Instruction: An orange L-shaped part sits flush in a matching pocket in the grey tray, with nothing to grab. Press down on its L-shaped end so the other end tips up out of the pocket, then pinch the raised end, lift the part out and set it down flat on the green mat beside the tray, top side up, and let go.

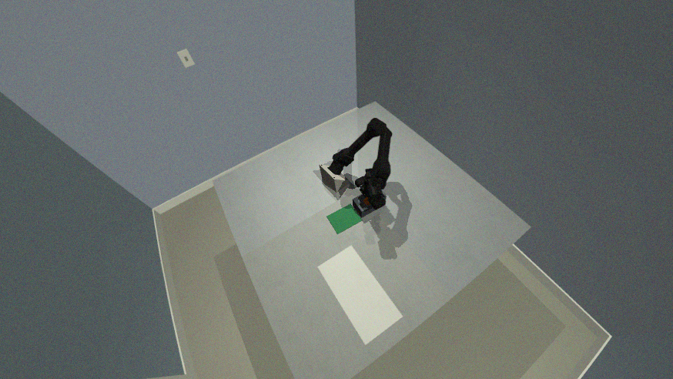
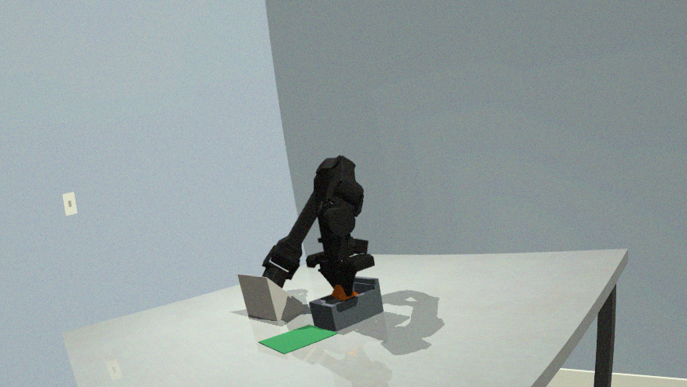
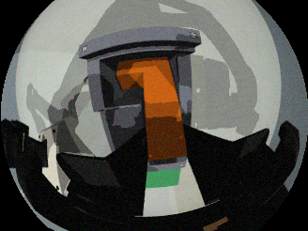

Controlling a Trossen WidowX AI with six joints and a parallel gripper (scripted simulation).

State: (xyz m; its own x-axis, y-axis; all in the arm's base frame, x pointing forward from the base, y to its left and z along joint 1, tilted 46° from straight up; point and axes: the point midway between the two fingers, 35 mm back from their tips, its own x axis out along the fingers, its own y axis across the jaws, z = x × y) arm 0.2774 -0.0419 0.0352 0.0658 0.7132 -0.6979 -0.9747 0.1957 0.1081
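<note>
Right now the green mat is 50 mm behind my gripper tip, 140 mm to the right of it and 80 mm below it. The rest, counted from my gripper tip: orange L-shaped part (10 mm behind, 40 mm to the left, 30 mm below).
</note>
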